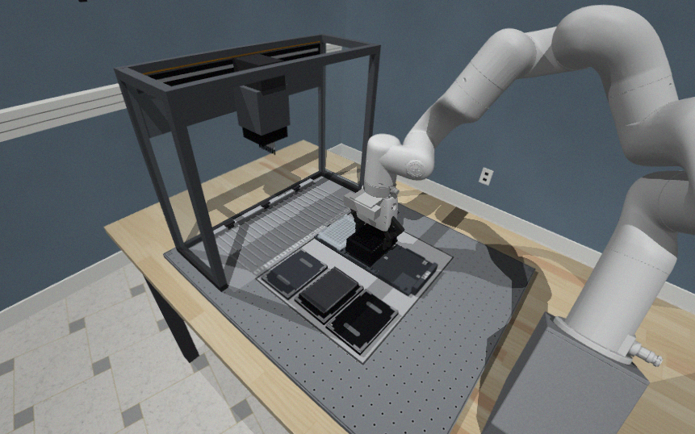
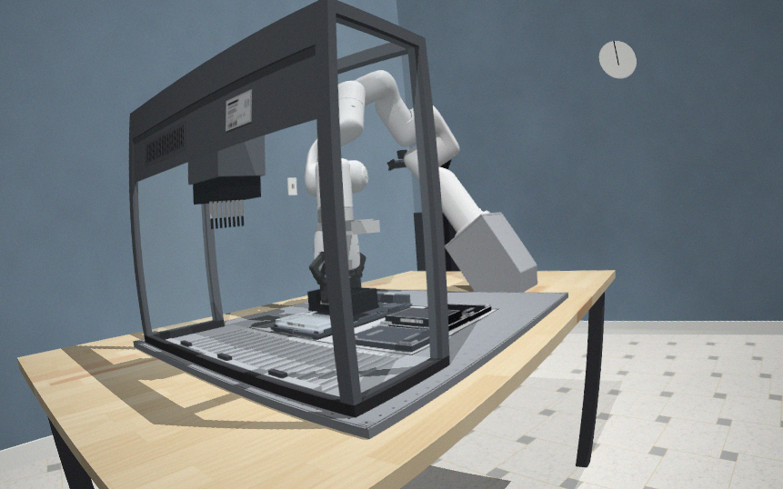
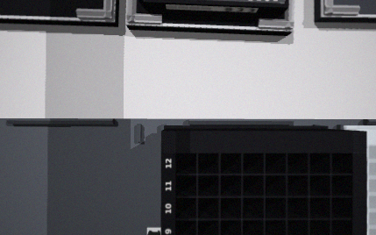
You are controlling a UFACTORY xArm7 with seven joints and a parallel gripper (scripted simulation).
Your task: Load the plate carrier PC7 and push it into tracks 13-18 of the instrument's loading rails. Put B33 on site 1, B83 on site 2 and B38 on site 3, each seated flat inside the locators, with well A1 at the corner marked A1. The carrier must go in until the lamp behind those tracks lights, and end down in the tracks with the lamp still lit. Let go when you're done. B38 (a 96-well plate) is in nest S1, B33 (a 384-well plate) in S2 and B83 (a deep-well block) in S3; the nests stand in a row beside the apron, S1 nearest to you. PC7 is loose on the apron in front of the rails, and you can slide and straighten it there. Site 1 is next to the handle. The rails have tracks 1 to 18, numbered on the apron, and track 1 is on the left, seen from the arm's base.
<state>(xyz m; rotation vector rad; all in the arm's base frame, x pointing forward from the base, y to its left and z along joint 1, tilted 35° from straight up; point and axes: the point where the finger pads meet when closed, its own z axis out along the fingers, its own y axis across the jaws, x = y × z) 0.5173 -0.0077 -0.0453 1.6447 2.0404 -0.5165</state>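
My gripper is now 10 mm past the carrier PC7 and 40 mm above it. The rest, counted from my hand: 96-well plate B38: 100 mm ahead, 20 mm to the left, 40 mm below; then nest S3: 60 mm ahead, 210 mm to the left, 50 mm below; then white corner mark: 80 mm behind, 120 mm to the left, 40 mm below.
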